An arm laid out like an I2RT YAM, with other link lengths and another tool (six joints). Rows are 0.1 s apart.
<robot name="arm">
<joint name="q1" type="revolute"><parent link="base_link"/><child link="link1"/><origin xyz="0.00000 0.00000 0.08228"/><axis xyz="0 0 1"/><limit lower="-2.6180" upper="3.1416"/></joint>
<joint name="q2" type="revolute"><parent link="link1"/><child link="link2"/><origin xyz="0.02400 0.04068 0.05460" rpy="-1.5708 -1.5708 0.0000"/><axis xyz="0 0 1"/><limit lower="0.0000" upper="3.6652"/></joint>
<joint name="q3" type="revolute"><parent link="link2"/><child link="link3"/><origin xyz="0.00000 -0.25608 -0.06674" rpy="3.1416 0.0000 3.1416"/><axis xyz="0 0 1"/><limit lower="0.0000" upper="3.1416"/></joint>
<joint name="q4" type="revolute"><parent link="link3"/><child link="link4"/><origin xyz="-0.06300 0.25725 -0.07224" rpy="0.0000 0.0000 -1.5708"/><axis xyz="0 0 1"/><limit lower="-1.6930" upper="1.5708"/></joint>
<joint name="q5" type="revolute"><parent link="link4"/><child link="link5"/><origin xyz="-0.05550 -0.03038 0.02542" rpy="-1.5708 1.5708 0.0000"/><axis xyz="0 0 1"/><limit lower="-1.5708" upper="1.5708"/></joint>
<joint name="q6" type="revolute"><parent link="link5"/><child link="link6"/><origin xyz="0.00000 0.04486 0.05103" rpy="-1.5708 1.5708 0.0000"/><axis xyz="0 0 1"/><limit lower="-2.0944" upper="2.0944"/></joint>
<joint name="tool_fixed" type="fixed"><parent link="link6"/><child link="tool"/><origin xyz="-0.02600 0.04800 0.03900" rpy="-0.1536 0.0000 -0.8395"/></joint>
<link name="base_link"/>
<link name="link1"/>
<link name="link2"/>
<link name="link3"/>
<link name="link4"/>
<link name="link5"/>
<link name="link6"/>
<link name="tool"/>
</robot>
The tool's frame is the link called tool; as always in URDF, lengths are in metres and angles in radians.
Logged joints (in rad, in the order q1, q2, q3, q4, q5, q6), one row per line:
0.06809, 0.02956, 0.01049, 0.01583, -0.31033, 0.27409
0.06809, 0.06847, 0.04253, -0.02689, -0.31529, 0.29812
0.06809, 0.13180, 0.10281, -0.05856, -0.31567, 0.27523
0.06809, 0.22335, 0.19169, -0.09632, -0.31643, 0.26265
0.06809, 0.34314, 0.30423, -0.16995, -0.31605, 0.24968
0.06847, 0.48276, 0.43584, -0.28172, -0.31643, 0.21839
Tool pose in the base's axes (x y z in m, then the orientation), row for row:
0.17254, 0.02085, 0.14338, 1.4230, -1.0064, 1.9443
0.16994, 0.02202, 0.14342, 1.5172, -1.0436, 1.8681
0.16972, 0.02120, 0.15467, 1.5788, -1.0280, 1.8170
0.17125, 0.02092, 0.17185, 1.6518, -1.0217, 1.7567
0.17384, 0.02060, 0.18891, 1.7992, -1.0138, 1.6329
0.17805, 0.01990, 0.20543, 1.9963, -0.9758, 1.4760
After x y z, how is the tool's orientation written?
As angles about the fixed x, y, z axes (roll, pitch, yaw), in radians.
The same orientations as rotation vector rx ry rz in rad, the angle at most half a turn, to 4 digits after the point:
1.8302, 0.7822, 2.1278
1.9098, 0.7823, 2.1001
1.9288, 0.8108, 2.0618
1.9634, 0.8332, 2.0228
2.0419, 0.8659, 1.9461
2.1425, 0.9270, 1.8253

